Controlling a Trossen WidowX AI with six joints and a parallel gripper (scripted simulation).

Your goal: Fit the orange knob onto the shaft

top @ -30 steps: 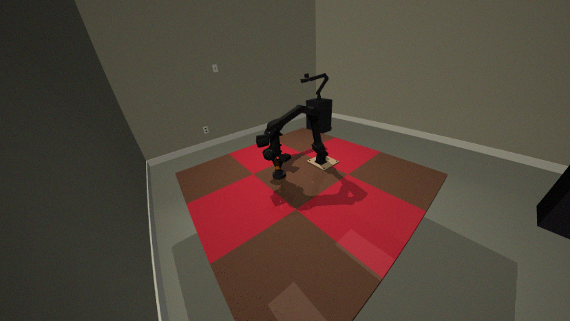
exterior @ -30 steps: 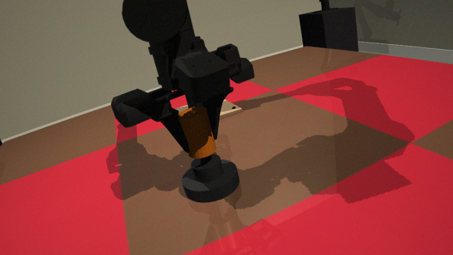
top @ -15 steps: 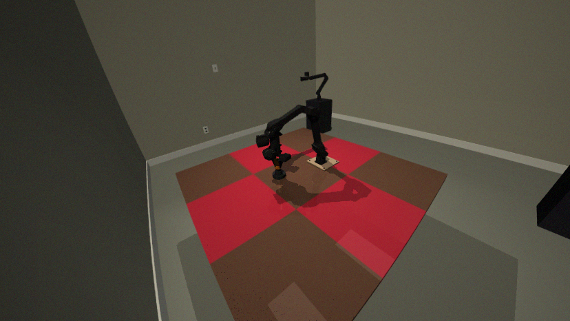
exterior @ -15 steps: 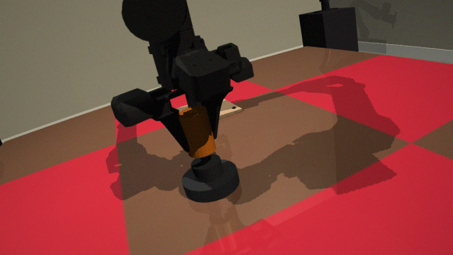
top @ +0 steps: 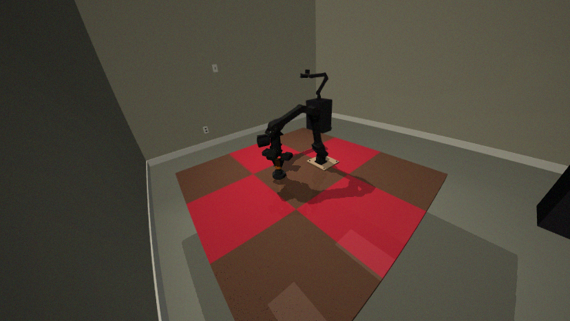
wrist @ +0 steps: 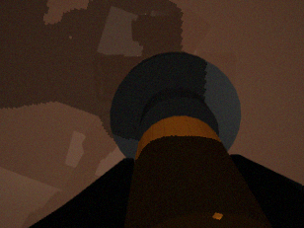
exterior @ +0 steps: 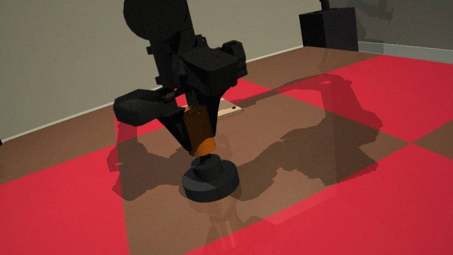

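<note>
Now: gripper tip 20 mm below the orange knob. The rest, counted from my gripper tip: dark round pedestal: 40 mm below.
</note>
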